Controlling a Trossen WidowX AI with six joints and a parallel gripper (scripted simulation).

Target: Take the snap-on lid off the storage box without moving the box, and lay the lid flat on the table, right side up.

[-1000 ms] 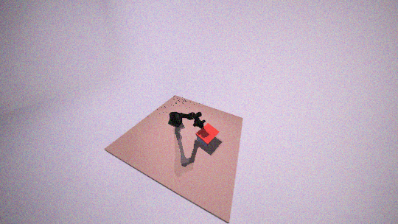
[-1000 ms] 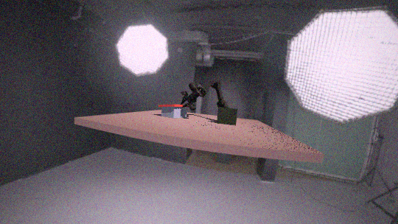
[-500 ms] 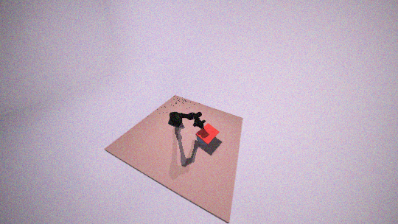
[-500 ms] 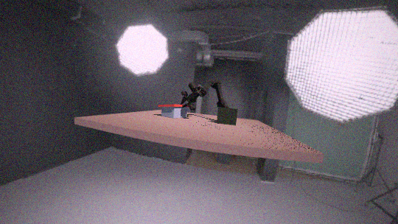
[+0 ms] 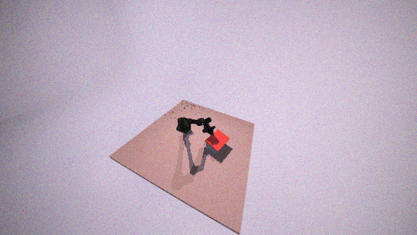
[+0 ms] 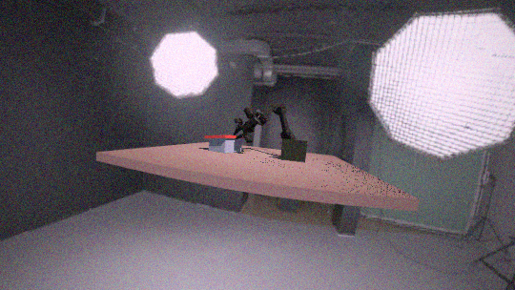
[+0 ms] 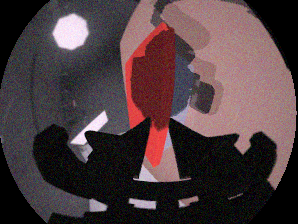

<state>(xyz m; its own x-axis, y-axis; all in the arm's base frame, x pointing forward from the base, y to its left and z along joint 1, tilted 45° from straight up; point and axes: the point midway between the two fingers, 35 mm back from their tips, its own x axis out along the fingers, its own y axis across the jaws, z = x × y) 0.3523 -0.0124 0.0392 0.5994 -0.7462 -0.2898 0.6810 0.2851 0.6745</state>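
The red lid is 70 mm ahead of my gripper tip and 30 mm to the right of it. From my gripper tip the other things lie so: grey storage box (60 mm below, 60 mm ahead, 30 mm to the right).
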